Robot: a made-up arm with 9 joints.
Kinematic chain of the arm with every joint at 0, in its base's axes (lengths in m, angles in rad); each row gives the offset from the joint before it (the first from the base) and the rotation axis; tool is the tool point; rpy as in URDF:
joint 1: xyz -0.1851 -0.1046 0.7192 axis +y
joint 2: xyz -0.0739 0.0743 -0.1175 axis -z
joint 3: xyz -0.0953 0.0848 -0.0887 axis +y
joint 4: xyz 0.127 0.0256 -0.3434 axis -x
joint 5: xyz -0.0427 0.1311 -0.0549 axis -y
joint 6: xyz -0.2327 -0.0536 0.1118 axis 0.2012 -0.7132 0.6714
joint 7: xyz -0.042 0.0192 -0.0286 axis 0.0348 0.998 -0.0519
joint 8: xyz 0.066 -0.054 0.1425 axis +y
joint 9: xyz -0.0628 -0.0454 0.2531 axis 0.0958 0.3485 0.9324
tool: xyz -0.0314 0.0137 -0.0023 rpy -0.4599 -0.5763 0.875
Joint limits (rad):
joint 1: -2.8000..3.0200
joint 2: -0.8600..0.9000
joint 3: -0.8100..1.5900
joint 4: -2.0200..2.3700
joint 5: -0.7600..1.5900
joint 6: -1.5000..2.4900
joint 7: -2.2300..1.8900
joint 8: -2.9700..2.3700
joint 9: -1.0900..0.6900
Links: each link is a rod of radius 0.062 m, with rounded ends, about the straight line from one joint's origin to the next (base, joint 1, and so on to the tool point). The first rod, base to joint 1, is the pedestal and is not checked.
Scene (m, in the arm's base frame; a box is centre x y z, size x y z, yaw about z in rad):
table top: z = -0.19
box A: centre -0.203 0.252 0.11 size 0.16 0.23 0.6 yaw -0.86
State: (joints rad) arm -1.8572 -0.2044 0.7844 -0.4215 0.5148 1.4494 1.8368 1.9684 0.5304
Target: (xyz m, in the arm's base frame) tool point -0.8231 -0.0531 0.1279
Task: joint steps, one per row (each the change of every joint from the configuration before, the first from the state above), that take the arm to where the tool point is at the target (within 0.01 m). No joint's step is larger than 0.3 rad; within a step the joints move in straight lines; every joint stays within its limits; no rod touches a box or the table.
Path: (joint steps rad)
1: 0.2631 -0.1311 0.1611 -0.2037 0.2150 -0.1634 0.0106 0.0055 0.0319
2: 0.2631 -0.1311 0.1611 -0.2037 0.2151 -0.1634 0.0107 0.0054 0.0319
3: 0.2631 -0.1312 0.1612 -0.2037 0.2150 -0.1634 0.0106 0.0055 0.0320
4: 0.2631 -0.1311 0.1611 -0.2037 0.2151 -0.1634 0.0107 0.0055 0.0319
5: 0.2631 -0.1311 0.1611 -0.2036 0.2150 -0.1634 0.0106 0.0055 0.0319
6: 0.0192 0.0988 0.0000 0.2338 -0.2579 0.0470 0.0000 0.0661 -0.0308
7: 0.0193 0.0987 0.0000 0.2339 -0.2578 0.0471 0.0000 0.0661 -0.0308
8: 0.0193 0.0988 0.0000 0.2339 -0.2579 0.0470 0.0000 0.0662 -0.0308
9: 0.0193 0.0987 0.0000 0.2339 -0.2578 0.0470 0.0000 0.0661 -0.0308
10: 0.0193 0.0988 0.0000 0.2339 -0.2579 0.0470 0.0000 0.0662 -0.0308

